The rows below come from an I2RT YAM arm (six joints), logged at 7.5 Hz.
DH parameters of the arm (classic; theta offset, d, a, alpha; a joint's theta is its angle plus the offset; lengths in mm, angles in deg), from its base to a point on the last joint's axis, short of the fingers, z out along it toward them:
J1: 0 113.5 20 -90
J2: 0 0 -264 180
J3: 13.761 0 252.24 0
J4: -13.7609 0 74 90
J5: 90 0 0 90
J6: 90 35.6 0 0
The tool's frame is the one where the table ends.
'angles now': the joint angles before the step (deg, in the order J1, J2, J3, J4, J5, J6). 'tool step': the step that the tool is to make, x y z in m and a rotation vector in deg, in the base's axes. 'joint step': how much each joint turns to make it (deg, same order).
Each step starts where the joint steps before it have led.
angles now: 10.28 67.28 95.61 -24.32 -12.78 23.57
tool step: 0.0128 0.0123 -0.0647 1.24 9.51 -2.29
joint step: 3.31 -3.70 -15.40 3.20 5.58 3.25
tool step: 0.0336 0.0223 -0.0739 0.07 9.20 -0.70
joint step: 3.44 3.40 -12.44 7.27 3.70 3.11
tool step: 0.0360 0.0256 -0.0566 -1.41 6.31 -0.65
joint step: 2.95 8.64 -4.61 6.86 3.27 1.65
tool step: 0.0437 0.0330 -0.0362 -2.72 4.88 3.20
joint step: 2.51 12.80 4.94 2.33 -0.35 -0.97
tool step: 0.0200 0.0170 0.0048 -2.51 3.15 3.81
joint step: 1.01 5.95 8.73 -6.72 -2.01 -2.23
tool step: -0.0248 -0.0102 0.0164 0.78 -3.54 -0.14
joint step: 0.14 -6.59 -4.36 1.30 0.57 -0.50
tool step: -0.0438 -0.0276 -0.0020 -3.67 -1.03 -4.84
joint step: -0.82 -11.14 -9.83 -1.79 5.26 -1.67
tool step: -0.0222 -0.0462 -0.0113 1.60 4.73 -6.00
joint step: -7.49 -7.37 -6.13 -5.25 -2.74 2.01
